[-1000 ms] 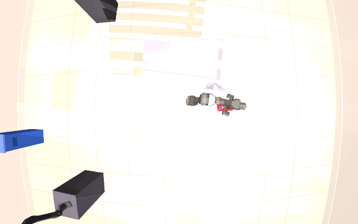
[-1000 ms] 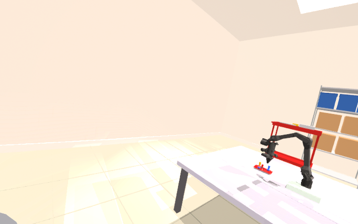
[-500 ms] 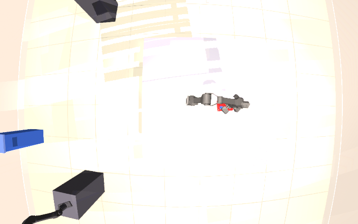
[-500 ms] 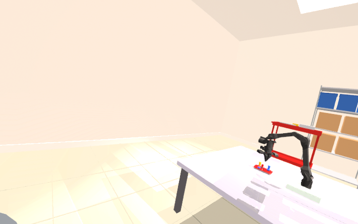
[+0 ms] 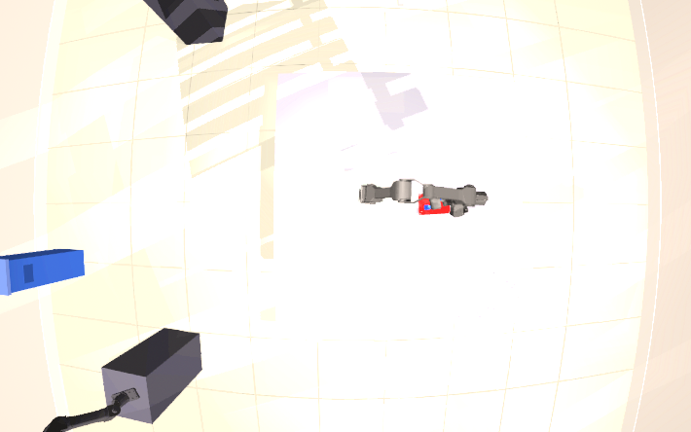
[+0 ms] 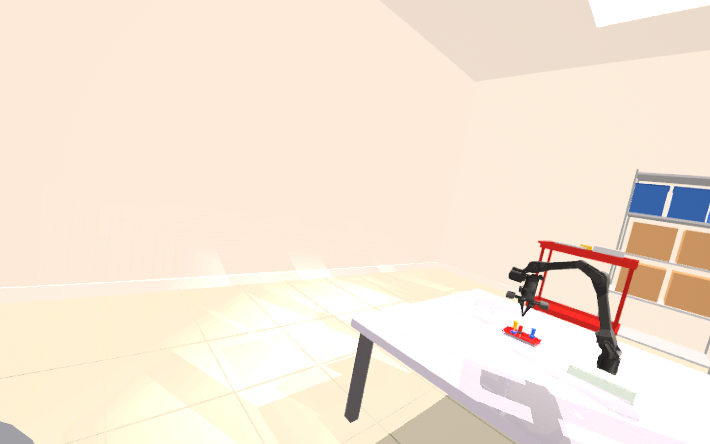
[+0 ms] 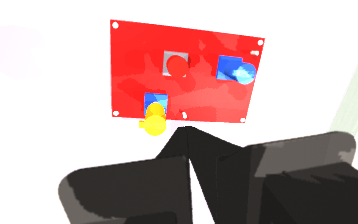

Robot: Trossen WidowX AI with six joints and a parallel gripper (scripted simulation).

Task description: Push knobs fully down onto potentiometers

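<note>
My gripper tip is now 20 mm short of the orange knob, 10 mm to the right of it and 50 mm above it. Round my gripper tip: blue knob 50 mm behind, 40 mm to the right, 60 mm below.
</note>
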